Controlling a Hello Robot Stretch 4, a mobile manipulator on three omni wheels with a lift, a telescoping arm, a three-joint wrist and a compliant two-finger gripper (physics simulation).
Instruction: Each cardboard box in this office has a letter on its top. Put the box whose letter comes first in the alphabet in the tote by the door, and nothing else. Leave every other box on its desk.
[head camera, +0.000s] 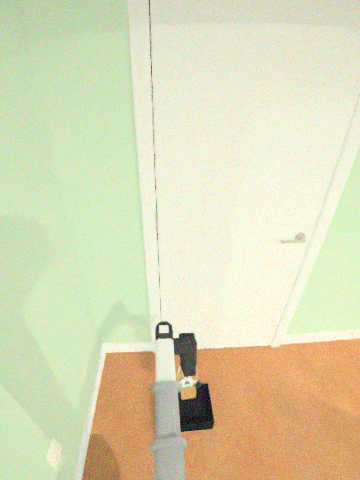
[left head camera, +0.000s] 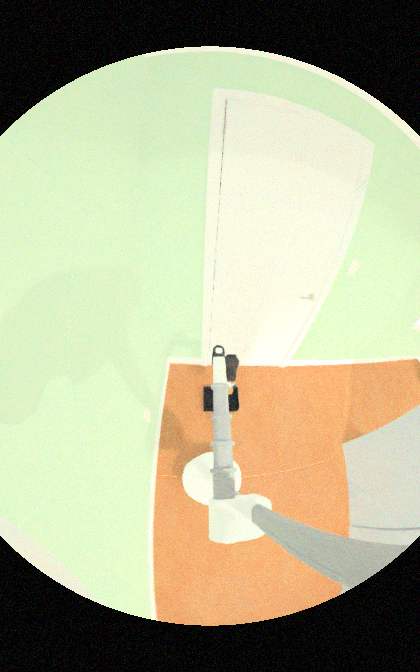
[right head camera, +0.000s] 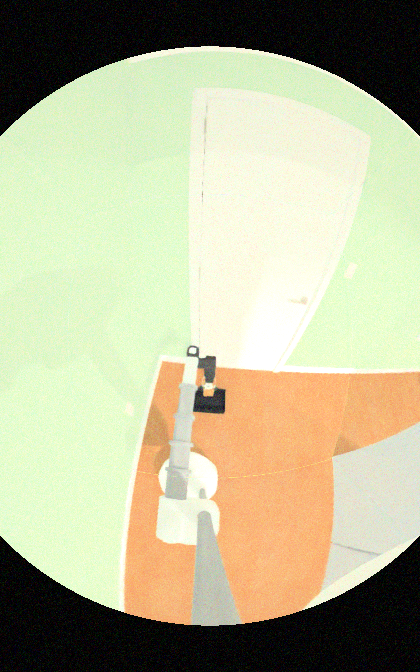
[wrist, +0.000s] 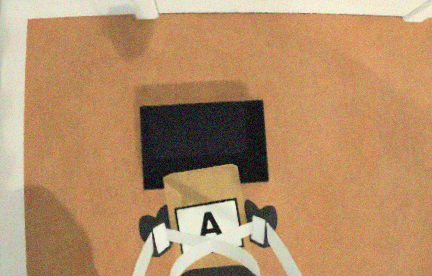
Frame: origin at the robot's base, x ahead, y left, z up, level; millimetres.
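Seen in the pictures: gripper, fingertip midpoint: (head camera: 186, 388) (wrist: 208, 217).
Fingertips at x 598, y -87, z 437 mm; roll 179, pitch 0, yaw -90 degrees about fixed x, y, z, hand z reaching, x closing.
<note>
Pixels of each thing's top centre, then the offset from my fingertips to it. Level surfaces: height alone.
- cardboard box, middle of its top: (wrist: 209, 228) (head camera: 186, 382) dx +3, dy +0, dz +45 mm
- black open tote, middle of its top: (wrist: 204, 144) (head camera: 183, 403) dx +84, dy -6, dz -364 mm
- Orange floor, its level: dz -464 mm
A cardboard box (head camera: 188, 393) (right head camera: 208, 393) (wrist: 202, 185) with a black letter A on a white label is held between the fingers of my gripper (head camera: 188, 382) (wrist: 208, 217), which is shut on it. The black open tote (head camera: 197, 425) (left head camera: 234, 404) (right head camera: 210, 410) (wrist: 256, 145) stands on the floor near the door (head camera: 240, 175) (left head camera: 270, 225) (right head camera: 265, 225). In the wrist view the box's far end overlaps the tote's near edge. In the head view the box shows in front of the tote's far part. The box's underside and its exact height above the tote are hidden.
A green wall (head camera: 65, 200) (left head camera: 100, 225) with a white baseboard runs close along the left of the arm (head camera: 167, 415) (left head camera: 222, 430) (right head camera: 182, 430). A grey panel-like surface (left head camera: 385, 480) (right head camera: 375, 500) stands at the right. Orange floor (head camera: 280, 400) extends right of the tote.
</note>
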